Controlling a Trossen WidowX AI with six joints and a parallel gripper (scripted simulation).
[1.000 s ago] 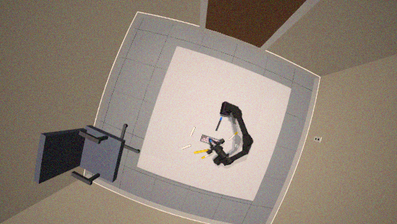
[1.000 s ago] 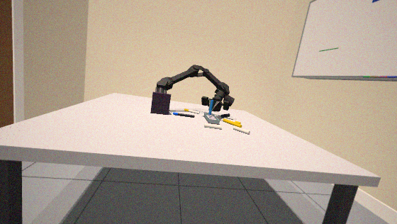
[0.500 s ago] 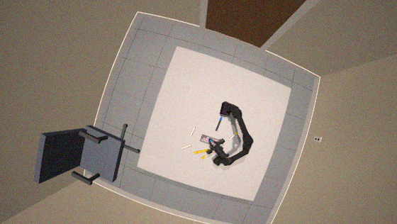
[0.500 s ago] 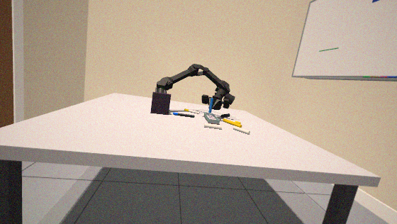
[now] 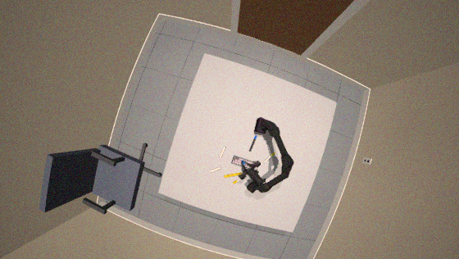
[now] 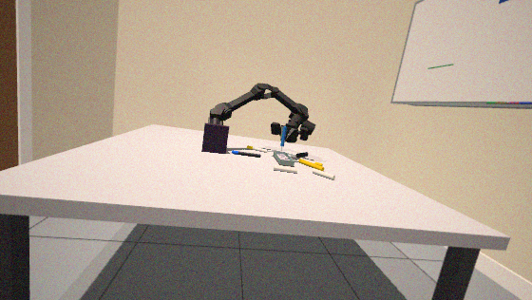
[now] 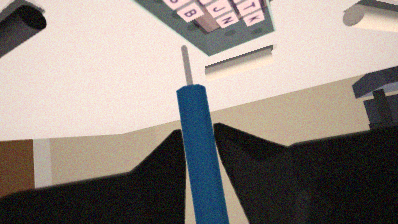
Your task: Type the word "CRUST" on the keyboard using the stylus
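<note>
The yellow pen is 150 mm ahead of my gripper tip, 90 mm below it and 20 mm to the right of it. The rest, counted from my gripper tip: stylus tip (50 mm below); blue-and-black pen (180 mm behind, 90 mm below, 40 mm to the left); blue stylus (10 mm below).
</note>
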